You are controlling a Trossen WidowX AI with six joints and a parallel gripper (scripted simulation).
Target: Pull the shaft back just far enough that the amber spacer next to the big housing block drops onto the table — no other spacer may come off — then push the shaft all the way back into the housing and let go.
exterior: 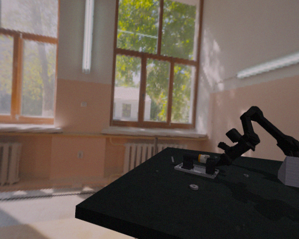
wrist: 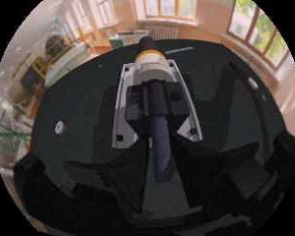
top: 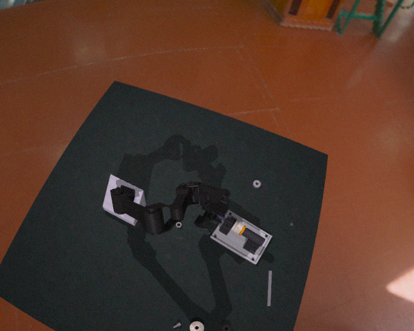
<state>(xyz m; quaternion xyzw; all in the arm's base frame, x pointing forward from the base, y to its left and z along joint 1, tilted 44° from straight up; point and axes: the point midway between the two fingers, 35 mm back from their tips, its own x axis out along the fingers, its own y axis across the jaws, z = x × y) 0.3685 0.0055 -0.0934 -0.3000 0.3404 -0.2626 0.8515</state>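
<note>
The white spacer is 5 cm ahead of my gripper tip, 2 cm above it and 1 cm to the right of it. Also, from my gripper tip: dark blue shaft (6 cm ahead, 2 cm to the right, 2 cm above); then amber spacer (9 cm ahead, 2 cm to the right, 2 cm above); then cream spacer (6 cm ahead, 2 cm to the right, 2 cm above).
</note>
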